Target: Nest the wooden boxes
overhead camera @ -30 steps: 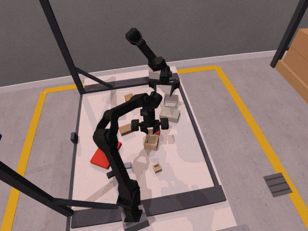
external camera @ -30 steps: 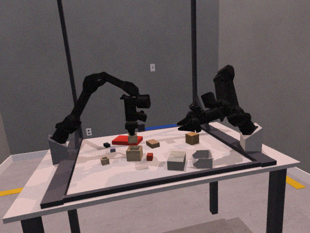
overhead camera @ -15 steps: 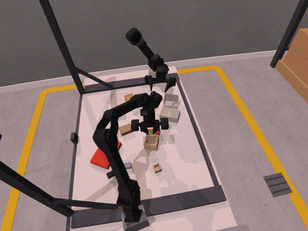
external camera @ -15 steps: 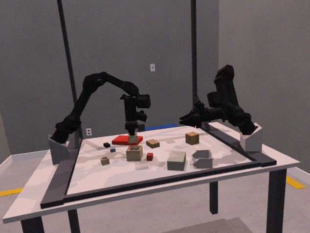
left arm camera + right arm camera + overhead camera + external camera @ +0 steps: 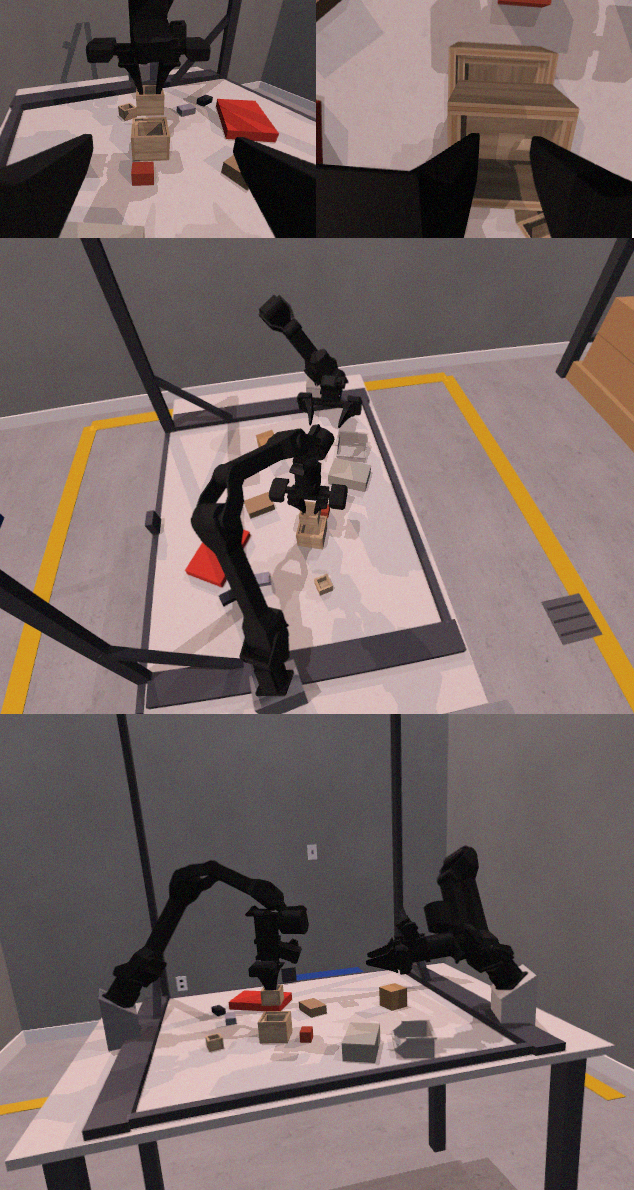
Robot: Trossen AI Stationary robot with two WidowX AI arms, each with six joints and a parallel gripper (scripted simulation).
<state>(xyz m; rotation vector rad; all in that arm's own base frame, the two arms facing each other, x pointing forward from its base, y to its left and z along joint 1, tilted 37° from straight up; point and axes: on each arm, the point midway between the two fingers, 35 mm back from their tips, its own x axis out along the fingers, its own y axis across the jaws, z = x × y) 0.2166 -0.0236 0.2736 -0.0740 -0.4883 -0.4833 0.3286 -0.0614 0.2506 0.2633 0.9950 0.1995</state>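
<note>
My right hand is 14 cm above the red cube, 8 cm to the right of it and 2 cm short of it. Round my right hand: grey closed block 22 cm to the left, 13 cm below, 10 cm ahead; then red slab 25 cm behind, 14 cm below, 8 cm to the right; then flat brown block 17 cm behind, 14 cm below, 9 cm to the left.
</note>
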